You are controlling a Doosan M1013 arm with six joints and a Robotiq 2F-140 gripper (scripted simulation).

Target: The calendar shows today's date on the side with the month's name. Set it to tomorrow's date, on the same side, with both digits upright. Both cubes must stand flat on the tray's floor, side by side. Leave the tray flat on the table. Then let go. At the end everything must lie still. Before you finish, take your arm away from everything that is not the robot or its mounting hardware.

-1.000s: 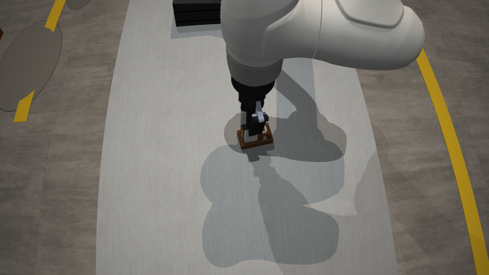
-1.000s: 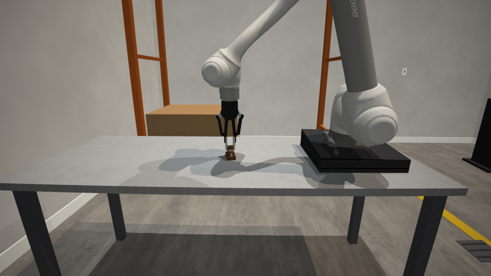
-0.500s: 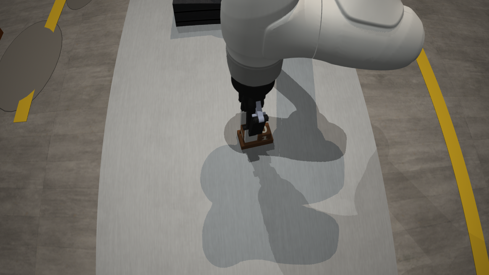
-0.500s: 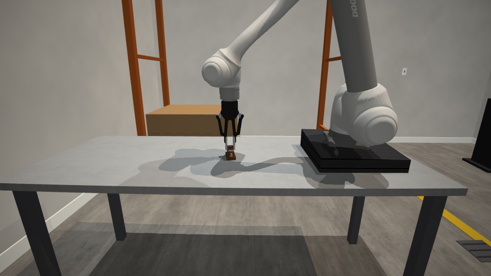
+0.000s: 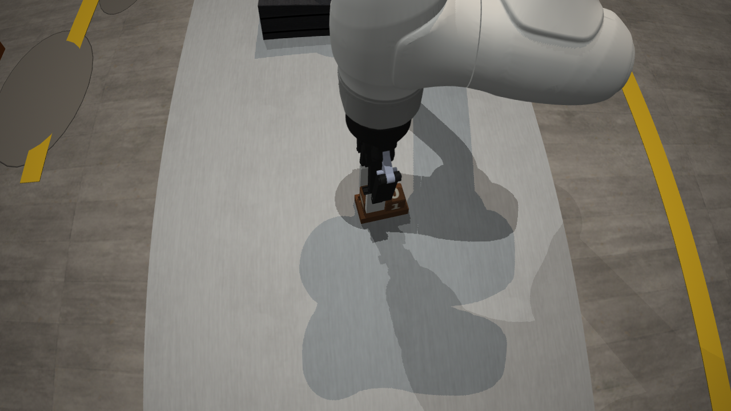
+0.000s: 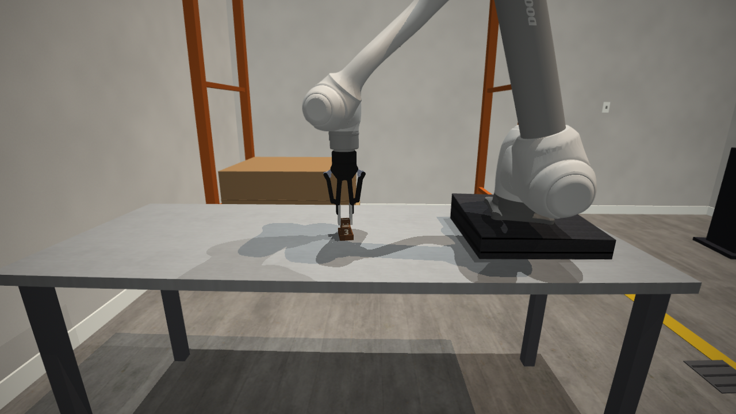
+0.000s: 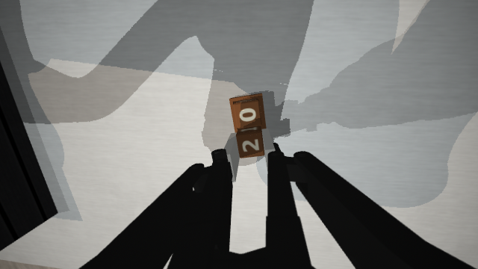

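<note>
Right now the brown calendar tray is 6 cm below my hand, 2 cm to the left of it and 1 cm behind it.
</note>
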